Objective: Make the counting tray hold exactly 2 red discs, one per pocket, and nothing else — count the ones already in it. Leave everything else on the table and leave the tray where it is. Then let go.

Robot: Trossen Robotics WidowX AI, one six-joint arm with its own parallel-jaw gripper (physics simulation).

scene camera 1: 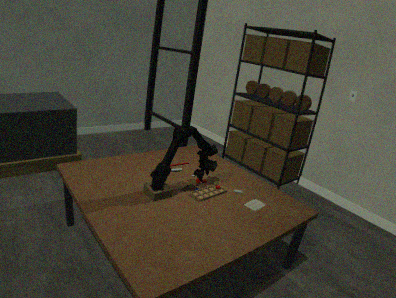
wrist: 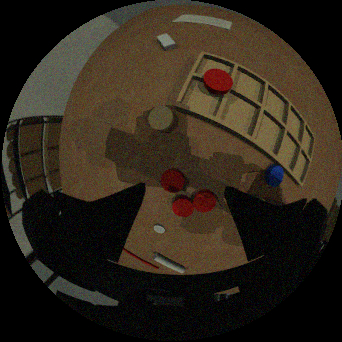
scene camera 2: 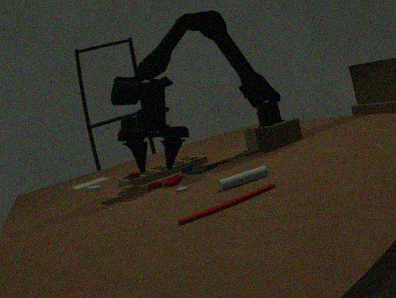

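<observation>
The tan counting tray [scene camera 1: 206, 194] [wrist: 245, 111] has two rows of pockets. One red disc [scene camera 1: 218, 187] [scene camera 2: 133, 175] [wrist: 218, 81] is at its far end, over the dividers; I cannot tell whether it is seated in a pocket. On the table beside the tray lie three red discs close together: one red disc [wrist: 172, 180] nearest the tray, a second red disc [wrist: 183, 206] and a third red disc [wrist: 204, 200] touching or nearly touching. My gripper [scene camera 2: 156, 170] [wrist: 185, 188] is open and empty, pointing down above this group. In scene camera 1 the fingers are too dark to tell apart.
A blue disc [scene camera 2: 187, 169] [wrist: 274, 176] and a beige disc [wrist: 160, 119] lie beside the tray. A small white disc [scene camera 2: 181, 189] [wrist: 159, 229], a white cylinder [scene camera 2: 243, 178] [wrist: 169, 262], a red rod [scene camera 2: 226, 204], a white block [wrist: 166, 41] and a pale sheet [scene camera 1: 255, 204] are on the table.
</observation>
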